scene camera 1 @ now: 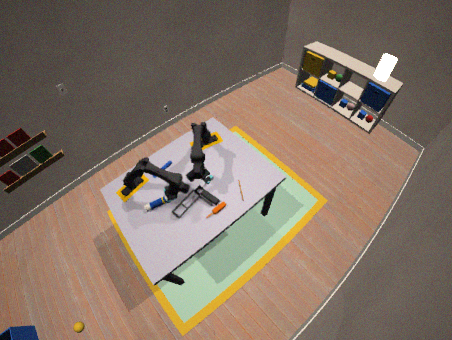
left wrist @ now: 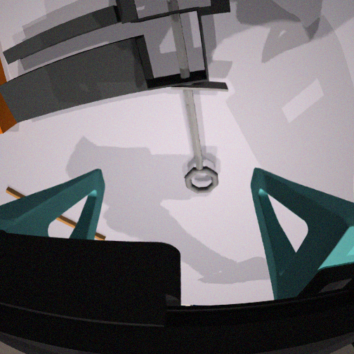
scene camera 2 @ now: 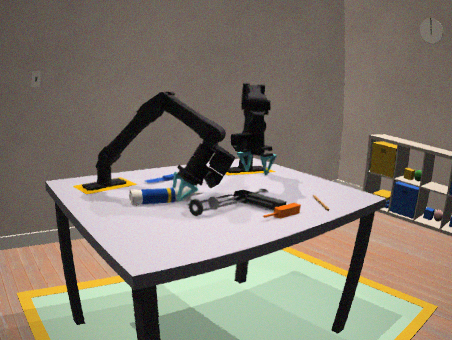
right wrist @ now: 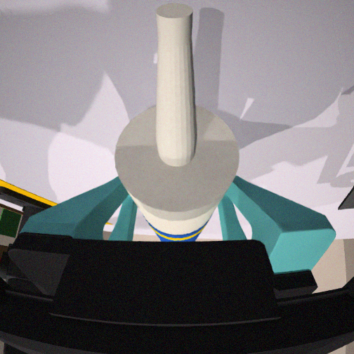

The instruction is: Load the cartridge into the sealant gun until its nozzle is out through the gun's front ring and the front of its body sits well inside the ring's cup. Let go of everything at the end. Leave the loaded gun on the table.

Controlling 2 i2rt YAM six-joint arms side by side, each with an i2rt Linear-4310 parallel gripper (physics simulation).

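Frame: origin at the left arm's base, x back, y up, z left, level; metres.
Where they show: left gripper, fingertip midpoint: (scene camera 1: 204,179) (scene camera 2: 256,173); right gripper, fingertip midpoint: (scene camera 1: 167,199) (scene camera 2: 175,197); left arm's base at its link origin: (scene camera 1: 206,141); right arm's base at its link origin: (scene camera 1: 132,186) (scene camera 2: 104,185).
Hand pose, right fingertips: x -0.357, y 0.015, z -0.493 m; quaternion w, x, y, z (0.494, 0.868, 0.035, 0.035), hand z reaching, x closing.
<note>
Each offset is from my right fingertips to the top centre of the thing. "spot": to the spot under its first point.
The cartridge @(dx +0.000, dy +0.035, dz -0.033 m) (scene camera 1: 157,202) (scene camera 2: 154,196) (right wrist: 137,160), blue with cream ends and a yellow band, lies about level, low over or on the table. My right gripper (scene camera 2: 183,193) (right wrist: 177,175) is shut on it near its nozzle end. The cream nozzle (right wrist: 175,75) points away from the right wrist. The black sealant gun (scene camera 1: 178,213) (scene camera 2: 265,200) (left wrist: 85,72) lies on the table; its front ring @(spot: dx -0.162, dy +0.019, dz +0.010 m) (scene camera 2: 196,206) faces the near left in scene camera 2. Its rod (left wrist: 194,125) ends in a small grey ring (left wrist: 201,188). My left gripper (scene camera 2: 256,170) (left wrist: 177,176) is wide open, above the table behind the gun's rear.
An orange tool @(dx -0.250, dy +0.015, dz +0.270 m) (scene camera 1: 219,208) (scene camera 2: 287,210) lies beside the gun's handle. A thin wooden stick @(dx -0.192, dy -0.008, dz +0.503 m) (scene camera 1: 241,190) (scene camera 2: 321,202) (left wrist: 66,220) lies farther right. A blue tool @(dx +0.277, dy +0.001, dz +0.059 m) (scene camera 1: 163,169) (scene camera 2: 162,178) lies behind the cartridge. The table's front edge (scene camera 2: 250,243) runs near the orange tool.
</note>
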